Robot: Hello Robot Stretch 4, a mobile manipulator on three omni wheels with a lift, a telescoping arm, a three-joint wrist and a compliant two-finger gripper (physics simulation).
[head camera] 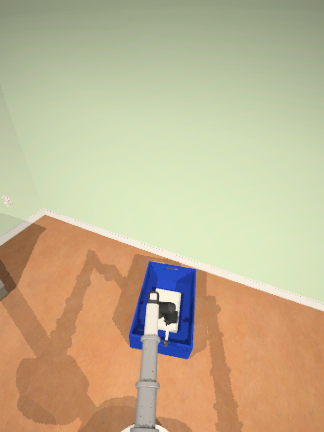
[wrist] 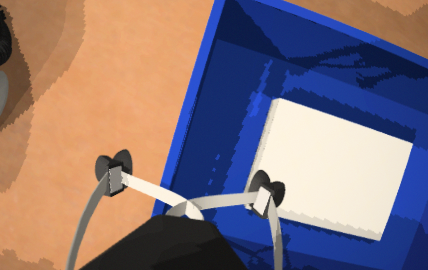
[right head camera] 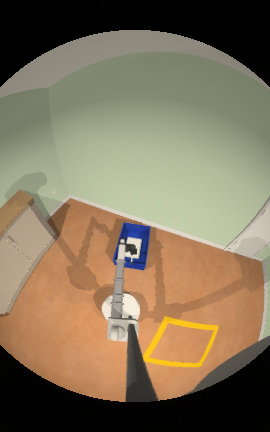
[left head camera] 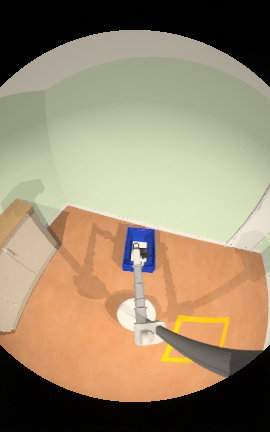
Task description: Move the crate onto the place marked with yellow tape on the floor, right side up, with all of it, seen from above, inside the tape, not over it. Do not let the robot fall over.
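Places are measured from the robot's base along level axes (x back, y right, z up), in centimetres.
Where they show: gripper, fingertip midpoint: [head camera: 165, 332] [wrist: 191, 175] [left head camera: 141, 262].
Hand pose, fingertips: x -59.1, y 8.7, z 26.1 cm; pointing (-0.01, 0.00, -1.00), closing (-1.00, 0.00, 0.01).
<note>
Each offset is from my fingertips to the centre of the thing. "spot": to the spot under its first point.
The blue crate @(dx -26.9, dy +1.3, dz -17.8 cm) [head camera: 188, 305] [left head camera: 139, 268] [right head camera: 130, 264] [wrist: 230, 75] stands right side up on the floor near the wall, with a flat white block @(dx -26.9, dy +1.3, dz -24.3 cm) [head camera: 175, 300] [wrist: 335, 165] inside. The yellow tape outline @(spot: dx +89.4, dy +83.0, dz -28.7 cm) [left head camera: 205, 318] [right head camera: 192, 324] lies on the floor to the right of the robot base, apart from the crate. My gripper [wrist: 191, 175] is open and empty. In the wrist view its left fingertip shows over floor outside the crate and its right one over the block's edge, with the crate's side wall between. Fingertip height is hard to tell. The arm partly hides crate and gripper in the head views.
A green wall [head camera: 175, 150] with a white baseboard [head camera: 120, 240] runs close behind the crate. A cabinet @(spot: dx +18.1, dy -143.1, dz +17.6 cm) [left head camera: 25, 260] [right head camera: 25, 250] stands at the left. A white door [left head camera: 252, 222] shows at the right. My round white base [left head camera: 131, 315] [right head camera: 122, 305] is in front of the crate.
</note>
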